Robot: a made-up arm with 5 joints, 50 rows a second.
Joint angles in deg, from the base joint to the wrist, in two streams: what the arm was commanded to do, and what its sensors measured. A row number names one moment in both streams.
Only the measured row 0 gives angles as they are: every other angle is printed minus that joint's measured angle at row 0.
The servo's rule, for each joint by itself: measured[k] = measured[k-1] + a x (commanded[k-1-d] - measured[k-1]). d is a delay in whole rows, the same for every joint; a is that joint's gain. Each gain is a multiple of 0.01, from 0.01 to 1. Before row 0 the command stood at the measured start. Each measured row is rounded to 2 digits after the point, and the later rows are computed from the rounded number. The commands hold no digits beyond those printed.
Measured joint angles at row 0:
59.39 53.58 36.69 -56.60 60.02
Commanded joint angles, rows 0 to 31:
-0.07 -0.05 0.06 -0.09 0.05
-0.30 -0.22 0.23 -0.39 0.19
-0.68 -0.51 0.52 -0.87 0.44
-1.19 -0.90 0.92 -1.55 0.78
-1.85 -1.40 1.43 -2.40 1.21
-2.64 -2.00 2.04 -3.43 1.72
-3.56 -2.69 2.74 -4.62 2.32
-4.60 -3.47 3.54 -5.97 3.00
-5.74 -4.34 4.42 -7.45 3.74
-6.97 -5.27 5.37 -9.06 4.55
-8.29 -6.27 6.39 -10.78 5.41
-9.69 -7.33 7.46 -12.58 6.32
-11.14 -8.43 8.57 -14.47 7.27
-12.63 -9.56 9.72 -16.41 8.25
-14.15 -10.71 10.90 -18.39 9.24
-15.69 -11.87 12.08 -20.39 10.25
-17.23 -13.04 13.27 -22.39 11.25
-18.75 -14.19 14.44 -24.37 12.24
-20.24 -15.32 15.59 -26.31 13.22
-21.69 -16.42 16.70 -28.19 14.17
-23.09 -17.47 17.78 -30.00 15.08
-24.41 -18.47 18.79 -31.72 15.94
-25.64 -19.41 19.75 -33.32 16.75
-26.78 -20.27 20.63 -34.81 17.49
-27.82 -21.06 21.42 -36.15 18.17
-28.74 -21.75 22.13 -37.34 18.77
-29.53 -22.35 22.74 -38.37 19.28
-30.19 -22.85 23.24 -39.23 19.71
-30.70 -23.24 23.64 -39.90 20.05
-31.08 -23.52 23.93 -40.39 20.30
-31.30 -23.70 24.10 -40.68 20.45
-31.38 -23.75 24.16 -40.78 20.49
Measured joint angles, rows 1 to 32:
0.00 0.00 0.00 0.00 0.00
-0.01 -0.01 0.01 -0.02 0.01
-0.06 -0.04 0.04 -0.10 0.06
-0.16 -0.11 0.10 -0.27 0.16
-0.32 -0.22 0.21 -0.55 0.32
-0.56 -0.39 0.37 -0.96 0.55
-0.89 -0.62 0.59 -1.50 0.85
-1.32 -0.91 0.87 -2.19 1.23
-1.84 -1.27 1.22 -3.02 1.69
-2.46 -1.70 1.64 -3.99 2.22
-3.18 -2.20 2.12 -5.11 2.83
-4.00 -2.77 2.68 -6.36 3.50
-4.91 -3.41 3.30 -7.73 4.23
-5.91 -4.11 3.99 -9.21 5.02
-6.99 -4.87 4.73 -10.79 5.86
-8.14 -5.69 5.53 -12.46 6.74
-9.35 -6.56 6.38 -14.20 7.65
-10.61 -7.47 7.28 -16.00 8.59
-11.91 -8.41 8.21 -17.84 9.54
-13.24 -9.38 9.17 -19.70 10.50
-14.59 -10.37 10.15 -21.57 11.45
-15.95 -11.36 11.14 -23.42 12.39
-17.30 -12.36 12.13 -25.25 13.31
-18.63 -13.35 13.12 -27.03 14.20
-19.93 -14.32 14.10 -28.74 15.06
-21.19 -15.26 15.05 -30.37 15.87
-22.40 -16.17 15.97 -31.90 16.62
-23.54 -17.04 16.85 -33.32 17.31
-24.60 -17.85 17.68 -34.62 17.93
-25.58 -18.60 18.45 -35.78 18.48
-26.46 -19.29 19.16 -36.79 18.95
-27.23 -19.91 19.80 -37.65 19.34
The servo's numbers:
d 1
a 0.16 0.14 0.13 0.22 0.26

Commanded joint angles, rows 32 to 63:
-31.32 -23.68 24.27 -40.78 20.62
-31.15 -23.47 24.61 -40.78 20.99
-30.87 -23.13 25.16 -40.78 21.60
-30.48 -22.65 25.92 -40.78 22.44
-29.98 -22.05 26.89 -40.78 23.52
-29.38 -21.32 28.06 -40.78 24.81
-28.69 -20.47 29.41 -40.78 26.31
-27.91 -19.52 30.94 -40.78 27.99
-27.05 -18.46 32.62 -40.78 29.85
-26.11 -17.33 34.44 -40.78 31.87
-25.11 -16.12 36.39 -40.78 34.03
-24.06 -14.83 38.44 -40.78 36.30
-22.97 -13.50 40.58 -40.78 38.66
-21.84 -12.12 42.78 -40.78 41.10
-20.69 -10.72 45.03 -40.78 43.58
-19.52 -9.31 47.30 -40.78 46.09
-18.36 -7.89 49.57 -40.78 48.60
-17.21 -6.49 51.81 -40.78 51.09
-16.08 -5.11 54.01 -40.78 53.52
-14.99 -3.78 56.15 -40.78 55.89
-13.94 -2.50 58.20 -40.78 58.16
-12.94 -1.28 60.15 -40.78 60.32
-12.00 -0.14 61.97 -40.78 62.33
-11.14 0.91 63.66 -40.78 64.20
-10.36 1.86 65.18 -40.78 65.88
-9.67 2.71 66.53 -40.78 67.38
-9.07 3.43 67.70 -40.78 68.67
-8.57 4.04 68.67 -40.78 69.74
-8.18 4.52 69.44 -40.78 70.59
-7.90 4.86 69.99 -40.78 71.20
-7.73 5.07 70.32 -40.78 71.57
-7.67 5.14 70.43 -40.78 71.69
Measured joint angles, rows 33 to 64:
-27.89 -20.45 20.37 -38.34 19.64
-28.44 -20.90 20.88 -38.88 19.89
-28.87 -21.26 21.36 -39.30 20.18
-29.19 -21.52 21.85 -39.63 20.55
-29.40 -21.68 22.38 -39.88 21.04
-29.49 -21.73 22.97 -40.08 21.68
-29.47 -21.67 23.63 -40.23 22.49
-29.35 -21.50 24.38 -40.35 23.48
-29.12 -21.22 25.23 -40.44 24.65
-28.79 -20.83 26.19 -40.51 26.00
-28.36 -20.34 27.26 -40.57 27.53
-27.84 -19.75 28.45 -40.62 29.22
-27.24 -19.06 29.75 -40.66 31.06
-26.56 -18.28 31.16 -40.69 33.04
-25.80 -17.42 32.67 -40.71 35.14
-24.98 -16.48 34.28 -40.73 37.33
-24.11 -15.48 35.97 -40.74 39.61
-23.19 -14.42 37.74 -40.75 41.95
-22.23 -13.31 39.57 -40.76 44.33
-21.25 -12.16 41.45 -40.76 46.72
-20.25 -10.99 43.36 -40.76 49.10
-19.24 -9.80 45.29 -40.76 51.46
-18.23 -8.61 47.22 -40.76 53.76
-17.23 -7.42 49.14 -40.76 55.99
-16.26 -6.25 51.03 -40.76 58.12
-15.32 -5.11 52.87 -40.76 60.14
-14.42 -4.02 54.65 -40.76 62.02
-13.56 -2.98 56.35 -40.76 63.75
-12.76 -2.00 57.95 -40.76 65.31
-12.03 -1.09 59.44 -40.76 66.68
-11.37 -0.26 60.81 -40.76 67.86
-10.79 0.49 62.05 -40.76 68.82

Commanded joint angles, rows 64 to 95:
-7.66 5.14 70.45 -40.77 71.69
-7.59 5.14 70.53 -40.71 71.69
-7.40 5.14 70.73 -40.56 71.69
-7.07 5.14 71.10 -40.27 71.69
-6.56 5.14 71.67 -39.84 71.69
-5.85 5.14 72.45 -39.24 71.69
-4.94 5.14 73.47 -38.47 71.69
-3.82 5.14 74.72 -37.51 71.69
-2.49 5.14 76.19 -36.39 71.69
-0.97 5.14 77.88 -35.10 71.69
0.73 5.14 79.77 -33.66 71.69
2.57 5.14 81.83 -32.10 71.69
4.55 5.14 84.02 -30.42 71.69
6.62 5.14 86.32 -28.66 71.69
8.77 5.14 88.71 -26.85 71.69
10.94 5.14 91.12 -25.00 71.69
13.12 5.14 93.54 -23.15 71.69
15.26 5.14 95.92 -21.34 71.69
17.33 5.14 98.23 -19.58 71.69
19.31 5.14 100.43 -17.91 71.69
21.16 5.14 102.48 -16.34 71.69
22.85 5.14 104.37 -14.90 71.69
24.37 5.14 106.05 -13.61 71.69
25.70 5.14 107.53 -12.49 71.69
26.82 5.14 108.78 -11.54 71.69
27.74 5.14 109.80 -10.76 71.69
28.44 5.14 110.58 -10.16 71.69
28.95 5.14 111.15 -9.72 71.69
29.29 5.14 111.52 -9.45 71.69
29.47 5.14 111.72 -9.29 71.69
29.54 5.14 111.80 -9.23 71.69
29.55 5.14 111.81 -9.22 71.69
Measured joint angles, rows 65 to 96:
-10.29 1.14 63.14 -40.76 69.57
-9.87 1.70 64.09 -40.76 70.12
-9.51 2.18 64.93 -40.75 70.53
-9.17 2.59 65.68 -40.71 70.83
-8.83 2.95 66.38 -40.61 71.05
-8.47 3.26 67.07 -40.44 71.22
-8.05 3.52 67.77 -40.18 71.34
-7.55 3.75 68.51 -39.80 71.43
-6.95 3.94 69.32 -39.30 71.50
-6.24 4.11 70.21 -38.66 71.55
-5.40 4.25 71.21 -37.88 71.59
-4.42 4.37 72.32 -36.95 71.62
-3.30 4.48 73.56 -35.88 71.64
-2.04 4.57 74.92 -34.68 71.65
-0.65 4.65 76.40 -33.36 71.66
0.86 4.72 78.00 -31.93 71.67
2.47 4.78 79.71 -30.41 71.68
4.17 4.83 81.51 -28.81 71.68
5.94 4.87 83.38 -27.17 71.68
7.76 4.91 85.31 -25.50 71.68
9.61 4.94 87.28 -23.83 71.68
11.46 4.97 89.26 -22.18 71.68
13.28 4.99 91.22 -20.58 71.68
15.05 5.01 93.15 -19.05 71.68
16.75 5.03 95.02 -17.61 71.68
18.36 5.05 96.81 -16.27 71.68
19.86 5.06 98.50 -15.06 71.68
21.23 5.07 100.07 -13.98 71.68
22.47 5.08 101.51 -13.04 71.68
23.56 5.09 102.81 -12.25 71.68
24.51 5.10 103.97 -11.60 71.68
25.31 5.11 104.99 -11.08 71.68

